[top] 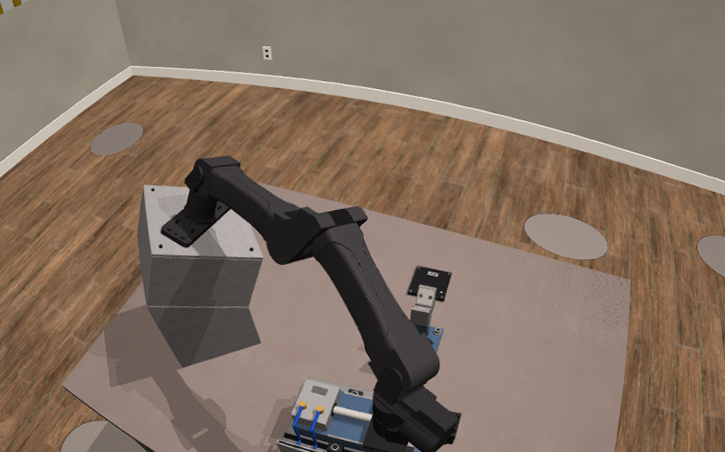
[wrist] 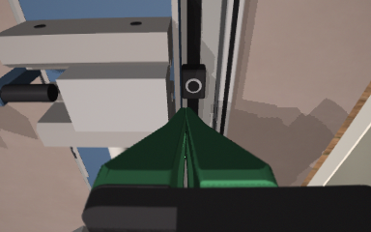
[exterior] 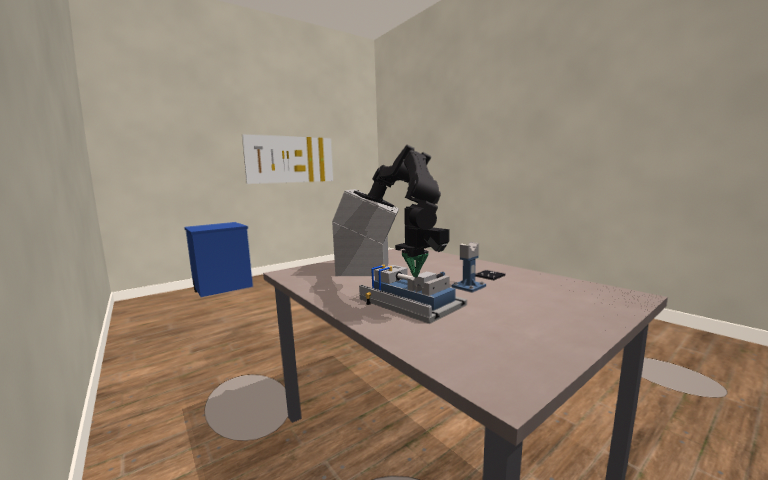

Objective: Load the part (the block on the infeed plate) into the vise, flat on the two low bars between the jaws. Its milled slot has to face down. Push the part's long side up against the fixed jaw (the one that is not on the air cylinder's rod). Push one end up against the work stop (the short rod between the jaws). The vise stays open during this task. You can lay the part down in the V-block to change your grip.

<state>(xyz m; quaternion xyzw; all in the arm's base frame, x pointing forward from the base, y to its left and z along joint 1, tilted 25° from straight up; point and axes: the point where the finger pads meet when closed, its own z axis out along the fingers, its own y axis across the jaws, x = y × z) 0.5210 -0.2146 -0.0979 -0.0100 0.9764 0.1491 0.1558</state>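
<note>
The part lies 40 mm to the left of my hand and 30 mm below it. Round my hand: work stop rod 110 mm to the left, 30 mm below; then air cylinder 160 mm behind, 50 mm to the left, 40 mm below; then piston rod 90 mm behind, 50 mm to the left, 40 mm below.
</note>
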